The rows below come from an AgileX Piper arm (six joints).
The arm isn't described. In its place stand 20 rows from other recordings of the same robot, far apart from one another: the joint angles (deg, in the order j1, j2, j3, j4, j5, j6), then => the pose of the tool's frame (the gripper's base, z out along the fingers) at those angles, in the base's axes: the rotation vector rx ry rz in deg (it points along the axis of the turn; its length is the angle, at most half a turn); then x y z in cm.
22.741, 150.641, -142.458, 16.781, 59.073, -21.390 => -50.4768 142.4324 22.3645 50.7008 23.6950 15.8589
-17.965, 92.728, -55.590, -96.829, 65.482, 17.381 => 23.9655 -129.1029 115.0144 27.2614 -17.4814 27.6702
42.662, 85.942, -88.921, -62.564, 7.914, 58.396 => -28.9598 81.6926 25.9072 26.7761 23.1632 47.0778
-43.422, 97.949, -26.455, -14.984, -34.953, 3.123 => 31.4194 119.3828 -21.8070 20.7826 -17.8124 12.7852
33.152, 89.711, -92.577, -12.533, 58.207, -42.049 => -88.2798 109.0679 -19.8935 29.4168 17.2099 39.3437
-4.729, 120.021, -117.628, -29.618, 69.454, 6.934 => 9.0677 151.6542 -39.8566 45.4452 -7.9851 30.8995
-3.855, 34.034, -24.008, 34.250, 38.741, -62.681 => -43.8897 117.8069 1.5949 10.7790 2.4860 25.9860
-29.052, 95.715, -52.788, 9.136, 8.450, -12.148 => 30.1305 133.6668 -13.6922 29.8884 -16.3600 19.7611
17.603, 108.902, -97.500, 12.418, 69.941, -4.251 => -27.4919 164.4562 19.9782 37.7006 13.8900 28.5094
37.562, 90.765, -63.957, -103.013, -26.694, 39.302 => -99.1639 59.0570 9.2660 25.7452 24.8238 29.3350
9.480, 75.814, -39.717, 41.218, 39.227, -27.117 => -11.3125 151.9371 38.1833 22.2876 7.5662 22.2077
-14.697, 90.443, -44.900, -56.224, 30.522, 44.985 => 18.9869 148.1227 -40.3306 26.9308 -11.0352 18.8313
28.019, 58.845, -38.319, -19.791, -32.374, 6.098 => -33.3843 67.7230 21.4718 18.7127 11.8265 36.2293
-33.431, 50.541, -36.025, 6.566, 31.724, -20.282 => 19.7902 131.0723 -20.9424 14.4679 -8.8954 28.6106
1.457, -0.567, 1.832, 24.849, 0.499, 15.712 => 29.4140 83.3372 33.7012 5.6841 0.1779 20.2280
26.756, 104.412, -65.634, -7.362, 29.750, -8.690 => -53.5965 143.4197 -1.1587 33.2180 16.0996 18.4600
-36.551, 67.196, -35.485, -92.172, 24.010, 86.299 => 46.5660 110.5814 -50.6884 16.6663 -16.9613 26.9093
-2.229, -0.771, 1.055, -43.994, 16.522, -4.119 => -30.0803 96.4272 -45.9254 5.2938 -2.0049 18.8935
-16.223, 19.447, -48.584, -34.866, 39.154, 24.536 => 26.4274 87.3216 -32.2182 1.6410 -3.8983 41.2907
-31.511, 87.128, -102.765, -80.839, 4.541, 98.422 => 32.7786 62.2881 -14.8543 28.3278 -18.2011 54.6810
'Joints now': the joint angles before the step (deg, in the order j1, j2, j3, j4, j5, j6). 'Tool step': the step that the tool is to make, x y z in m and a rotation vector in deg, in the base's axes. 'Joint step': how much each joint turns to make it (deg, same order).
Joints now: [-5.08 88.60 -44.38 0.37 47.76 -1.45]
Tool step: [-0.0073 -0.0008 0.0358 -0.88 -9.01 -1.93]
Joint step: [-0.24 -8.06 -0.42 -0.38 -0.57 1.92]
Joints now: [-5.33 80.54 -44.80 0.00 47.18 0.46]
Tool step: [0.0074 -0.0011 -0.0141 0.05 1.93 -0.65]
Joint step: [0.00 3.51 -0.06 -0.35 -1.53 0.86]
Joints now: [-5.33 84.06 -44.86 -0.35 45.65 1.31]
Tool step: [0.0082 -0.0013 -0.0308 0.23 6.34 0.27]
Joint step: [0.00 7.10 0.01 -0.46 -0.78 0.02]
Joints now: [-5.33 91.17 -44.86 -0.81 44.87 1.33]
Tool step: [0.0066 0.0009 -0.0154 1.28 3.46 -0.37]
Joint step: [0.00 4.26 -1.05 1.33 0.35 -0.53]
